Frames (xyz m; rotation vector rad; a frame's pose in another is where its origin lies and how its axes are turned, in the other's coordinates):
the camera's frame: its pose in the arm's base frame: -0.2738 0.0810 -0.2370 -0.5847 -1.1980 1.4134
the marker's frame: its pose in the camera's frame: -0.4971 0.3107 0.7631 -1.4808 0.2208 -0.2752
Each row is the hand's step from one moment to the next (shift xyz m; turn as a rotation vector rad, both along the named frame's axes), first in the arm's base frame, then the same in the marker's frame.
Working: the arm's base frame: its pose in the marker's frame: 0.5848 0.8623 -0.5556 1.4256 1.9168 0.0048

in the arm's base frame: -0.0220 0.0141 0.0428 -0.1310 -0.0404 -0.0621
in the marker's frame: 0.0377 -0.0302 -0.0134 -0.0527 -0.0990 0.1003
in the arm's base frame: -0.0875 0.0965 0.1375 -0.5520 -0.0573 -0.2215
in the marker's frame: 0.1655 -0.0913 -0.0129 -0.1066 -0.3903 0.4398
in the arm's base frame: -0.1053 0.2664 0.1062 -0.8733 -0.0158 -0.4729
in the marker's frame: 0.2908 -0.0281 0.0895 -0.1742 -0.5390 0.8159
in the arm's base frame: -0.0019 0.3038 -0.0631 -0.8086 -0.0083 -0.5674
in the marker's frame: 0.2167 0.1406 0.1719 -0.2274 -0.4442 0.8526
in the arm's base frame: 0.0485 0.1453 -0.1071 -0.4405 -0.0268 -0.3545
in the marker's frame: 0.0557 0.1394 0.1113 -0.1673 -0.2321 0.4884
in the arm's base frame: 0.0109 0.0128 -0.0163 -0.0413 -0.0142 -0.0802
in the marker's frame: 0.0004 0.0206 0.0112 -0.0512 -0.0072 0.0753
